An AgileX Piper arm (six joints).
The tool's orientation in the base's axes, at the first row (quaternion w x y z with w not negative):
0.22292, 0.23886, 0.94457, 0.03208
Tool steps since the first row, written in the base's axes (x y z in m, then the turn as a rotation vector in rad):
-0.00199, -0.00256, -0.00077, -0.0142, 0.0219, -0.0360
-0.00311, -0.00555, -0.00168, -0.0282, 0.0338, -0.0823
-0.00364, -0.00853, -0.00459, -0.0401, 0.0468, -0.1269
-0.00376, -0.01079, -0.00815, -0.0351, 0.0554, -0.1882
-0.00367, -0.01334, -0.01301, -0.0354, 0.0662, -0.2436
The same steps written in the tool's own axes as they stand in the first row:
0.00069, -0.00326, -0.00006, 0.0360, 0.0071, 0.0251
0.00054, -0.00654, 0.00041, 0.0713, 0.0038, 0.0601
0.00075, -0.00990, 0.00293, 0.1048, 0.0026, 0.0944
0.00124, -0.01254, 0.00618, 0.1298, 0.0022, 0.1512
0.00196, -0.01557, 0.01070, 0.1575, 0.0023, 0.2004

